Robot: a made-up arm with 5 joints.
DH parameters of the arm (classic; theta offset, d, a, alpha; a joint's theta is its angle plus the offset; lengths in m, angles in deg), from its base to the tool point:
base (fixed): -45 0 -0.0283 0
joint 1: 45 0.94 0.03 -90
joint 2: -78.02 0 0.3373 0
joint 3: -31.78 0 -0.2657 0
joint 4: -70.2 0.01 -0.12 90
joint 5: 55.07 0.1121 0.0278 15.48
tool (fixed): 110.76 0.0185 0 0
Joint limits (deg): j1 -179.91..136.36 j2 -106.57..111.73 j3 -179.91..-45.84 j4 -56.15..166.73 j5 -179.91..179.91
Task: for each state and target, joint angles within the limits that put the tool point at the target. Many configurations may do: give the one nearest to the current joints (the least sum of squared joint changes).
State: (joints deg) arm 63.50 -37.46 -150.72 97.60 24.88
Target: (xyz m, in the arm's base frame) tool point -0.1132 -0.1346 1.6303
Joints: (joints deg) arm 70.82 -35.55 -157.02 77.65 29.49
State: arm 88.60 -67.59 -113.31 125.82 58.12
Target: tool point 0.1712 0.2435 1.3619
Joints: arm 42.23 -20.12 -100.53 115.07 62.13
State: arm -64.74 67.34 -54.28 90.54 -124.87
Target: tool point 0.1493 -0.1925 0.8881
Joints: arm -47.80 30.18 -47.69 116.70 -120.21
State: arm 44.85 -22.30 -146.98 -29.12 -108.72
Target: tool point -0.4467 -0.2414 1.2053
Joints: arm 29.66 -44.90 -179.91 -56.15 -112.29
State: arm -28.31 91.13 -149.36 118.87 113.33
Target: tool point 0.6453 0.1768 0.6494
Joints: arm 11.55 92.34 -157.91 95.60 113.37
